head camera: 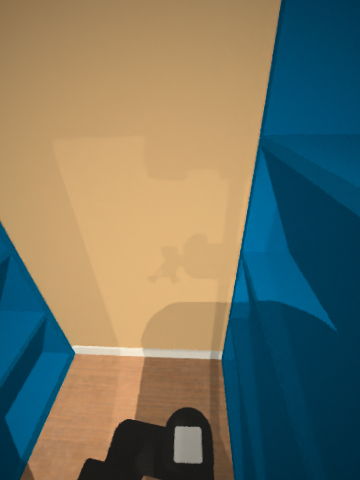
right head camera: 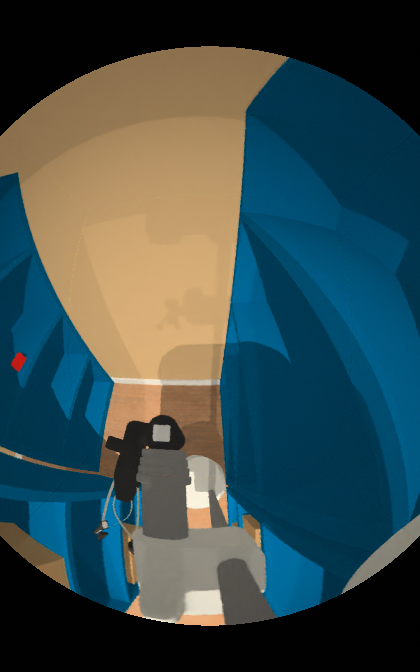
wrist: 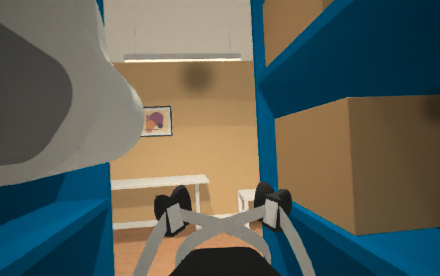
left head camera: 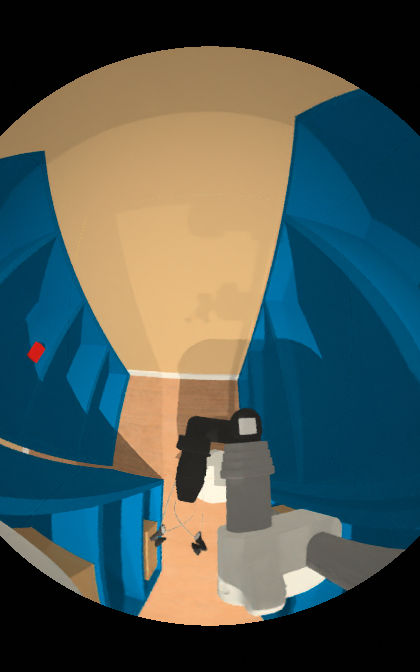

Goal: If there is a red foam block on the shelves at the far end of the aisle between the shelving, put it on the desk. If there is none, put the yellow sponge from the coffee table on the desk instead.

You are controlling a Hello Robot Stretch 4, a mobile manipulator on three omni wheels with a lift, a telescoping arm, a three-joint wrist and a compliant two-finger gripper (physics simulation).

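Observation:
A small red block lies on a shelf of the blue left-hand shelving, near the far wall. My gripper is open and empty. It hangs low in the aisle, nearer than the red block and to its right, and points back away from the far wall. In the right head view one fingertip is partly hidden by the arm. In the wrist view a long white table, perhaps the desk, stands beyond the aisle's open end. The yellow sponge does not show.
Blue shelving stands close on the right. A tan wall closes the far end. Cardboard boxes stand on nearer shelves. A white piece of furniture and a framed picture show beyond the aisle.

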